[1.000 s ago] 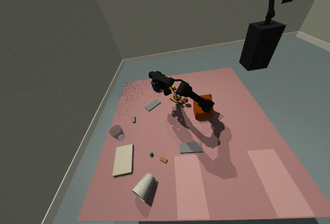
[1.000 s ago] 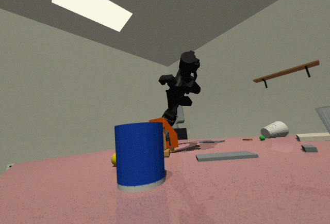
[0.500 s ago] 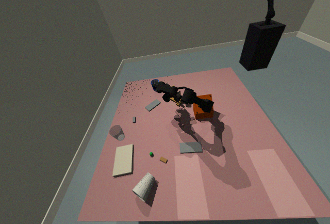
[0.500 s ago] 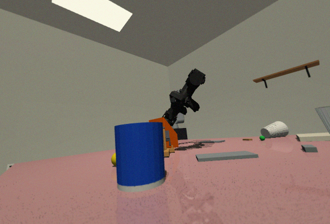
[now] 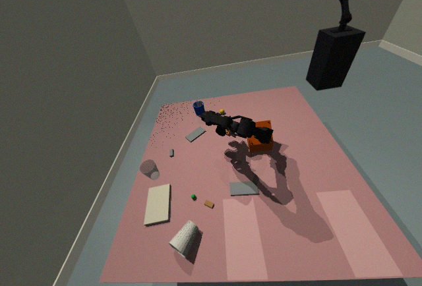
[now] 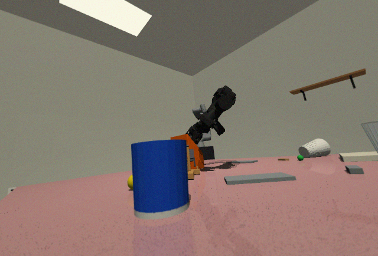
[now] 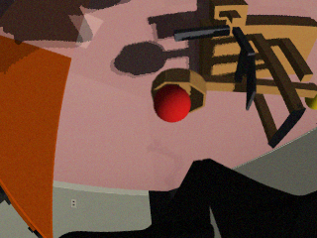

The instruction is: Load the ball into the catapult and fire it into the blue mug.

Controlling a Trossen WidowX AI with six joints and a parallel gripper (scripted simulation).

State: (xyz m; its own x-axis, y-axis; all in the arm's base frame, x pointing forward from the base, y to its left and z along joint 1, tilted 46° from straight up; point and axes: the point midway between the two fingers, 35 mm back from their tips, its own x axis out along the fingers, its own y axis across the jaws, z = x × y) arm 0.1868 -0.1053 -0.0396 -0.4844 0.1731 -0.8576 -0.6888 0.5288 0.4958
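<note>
My gripper tip is now 7 cm above the red ball, 4 cm past it and 2 cm to the left of it. From my gripper tip the other things lie so: yellow ball (28 cm to the right, 11 cm below, 6 cm ahead); then blue mug (33 cm to the right, 25 cm ahead, 10 cm below); then wooden catapult (8 cm below, 6 cm to the right, 2 cm ahead).
</note>
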